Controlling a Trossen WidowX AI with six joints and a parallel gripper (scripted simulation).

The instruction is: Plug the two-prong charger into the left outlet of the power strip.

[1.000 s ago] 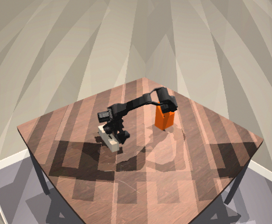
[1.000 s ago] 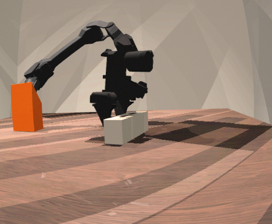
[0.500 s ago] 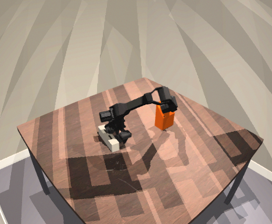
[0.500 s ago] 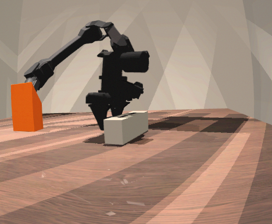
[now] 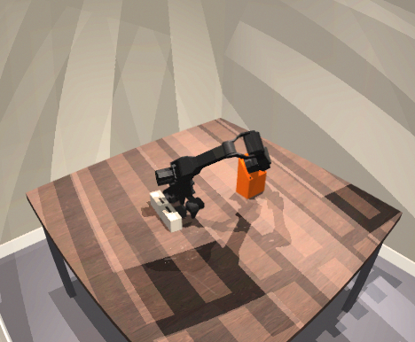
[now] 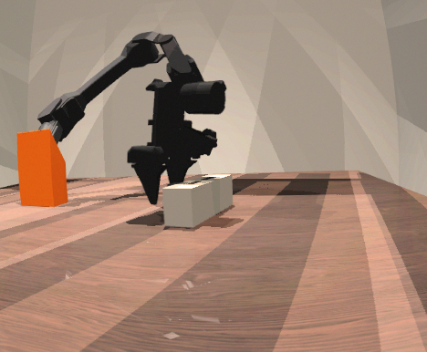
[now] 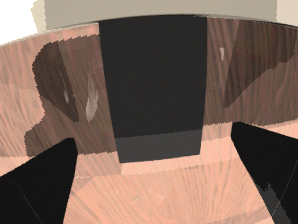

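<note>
Right now my gripper tip is 50 mm short of the charger and 10 mm below it.
</note>
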